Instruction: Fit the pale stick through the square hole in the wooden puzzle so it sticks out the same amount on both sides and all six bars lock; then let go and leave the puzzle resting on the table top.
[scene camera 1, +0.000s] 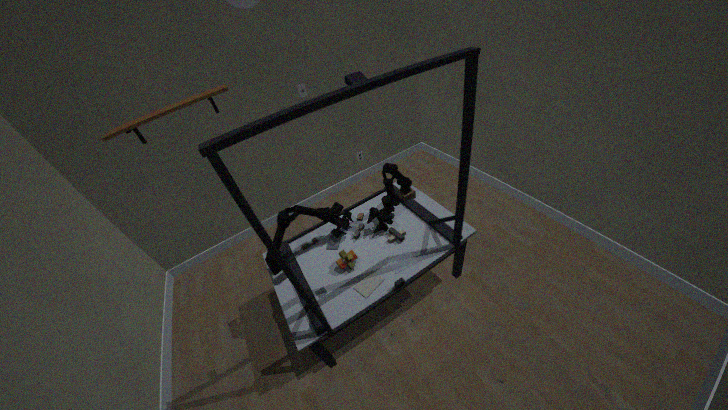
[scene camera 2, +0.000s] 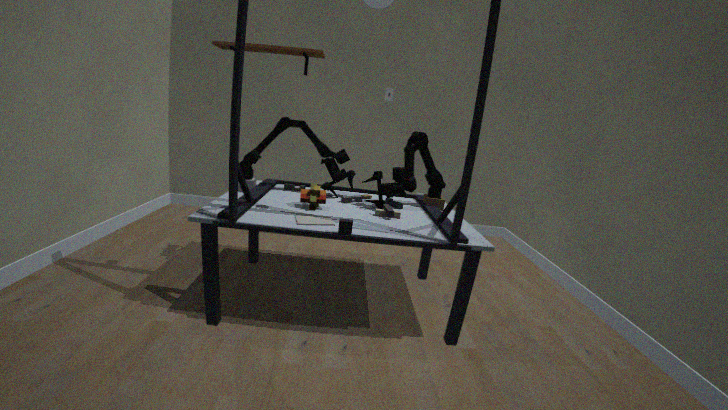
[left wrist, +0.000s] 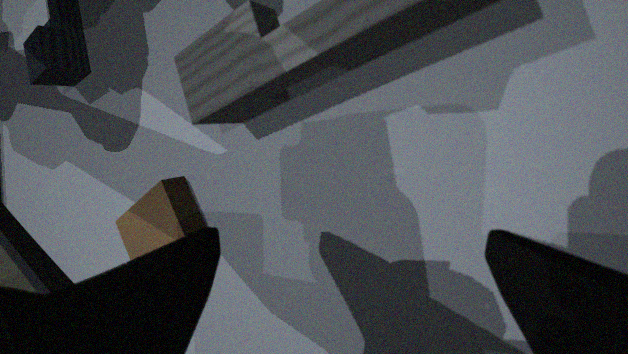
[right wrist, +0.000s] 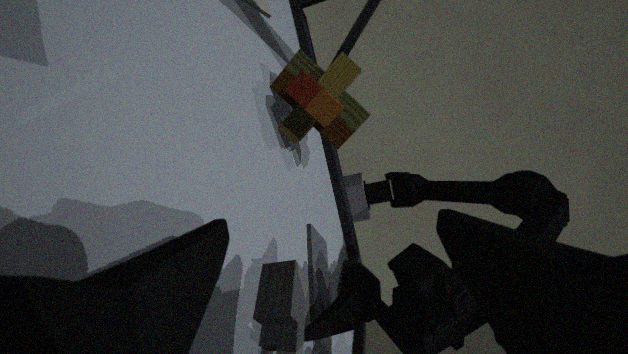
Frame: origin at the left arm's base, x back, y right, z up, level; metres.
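Seen in the pictures: left gripper, fingertip midpoint: (scene camera 1: 349, 227) (scene camera 2: 345, 194) (left wrist: 354, 242); right gripper, fingertip midpoint: (scene camera 1: 370, 228) (scene camera 2: 363, 191) (right wrist: 333, 225); left arm's base, origin of the base link: (scene camera 1: 277, 269) (scene camera 2: 245, 177) (right wrist: 366, 194); right arm's base, origin of the base link: (scene camera 1: 405, 190) (scene camera 2: 434, 196).
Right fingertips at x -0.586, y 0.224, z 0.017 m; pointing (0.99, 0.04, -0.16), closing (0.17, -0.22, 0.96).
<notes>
Offsets run from my right fingertips to a thing's top centre. "pt": to the spot under its first point.
The six-armed wooden puzzle (scene camera 1: 346, 258) (scene camera 2: 312, 196) (right wrist: 320, 100), in red, orange, yellow and green, stands on the table left of the picture's middle in both scene views, apart from both grippers. Whether its square hole is filled cannot be told. A grey-brown notched bar @(pt dx -0.006, dy -0.119, dz -0.053 m) (left wrist: 215, 75) lies on the table ahead of my left gripper (scene camera 1: 345, 228) (scene camera 2: 343, 190) (left wrist: 354, 242), which is open and empty above the table. My right gripper (scene camera 1: 375, 226) (scene camera 2: 372, 193) (right wrist: 333, 225) is open and empty, facing the left one. I cannot tell which piece is the pale stick.
A small brown block @(dx -0.074, dy -0.202, dz -0.067 m) (scene camera 1: 360, 216) (left wrist: 152, 220) lies near the left gripper. Crossed bars @(dx -0.097, dy +0.124, dz -0.039 m) (scene camera 1: 395, 234) (scene camera 2: 388, 212) lie in front of the right gripper. A thin pale plate @(dx +0.252, dy +0.235, dz -0.077 m) (scene camera 1: 367, 287) (scene camera 2: 314, 220) lies near the front edge. A dark frame post (scene camera 1: 466, 127) rises at the right.
</notes>
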